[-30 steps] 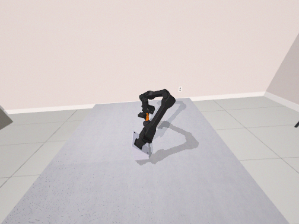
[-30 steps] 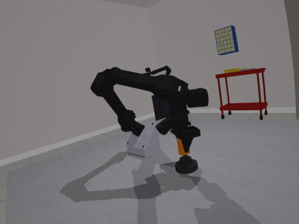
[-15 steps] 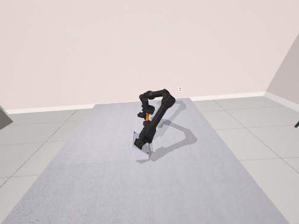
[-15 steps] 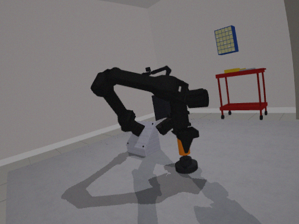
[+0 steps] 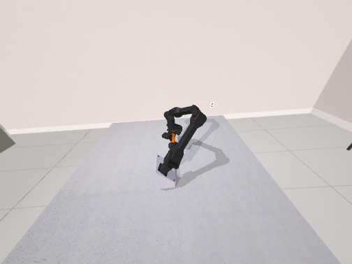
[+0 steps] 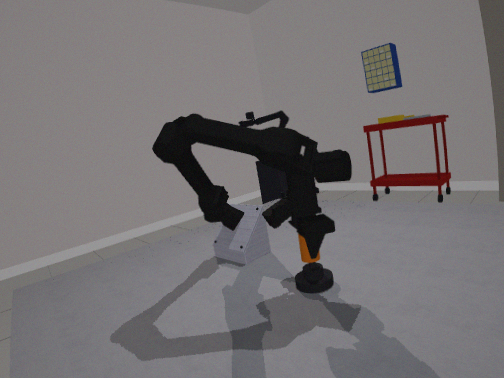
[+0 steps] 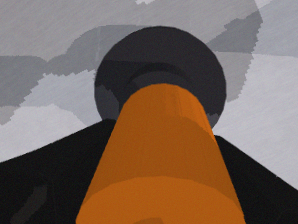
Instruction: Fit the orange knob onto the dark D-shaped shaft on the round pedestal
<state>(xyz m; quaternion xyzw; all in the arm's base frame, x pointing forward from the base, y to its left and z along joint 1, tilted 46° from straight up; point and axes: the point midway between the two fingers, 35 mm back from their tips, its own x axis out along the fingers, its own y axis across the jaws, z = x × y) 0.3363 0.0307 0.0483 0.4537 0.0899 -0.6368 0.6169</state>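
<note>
Right now the orange knob is 20 mm above my gripper tip. The rest, counted from my gripper tip: dark round pedestal (40 mm below).
</note>
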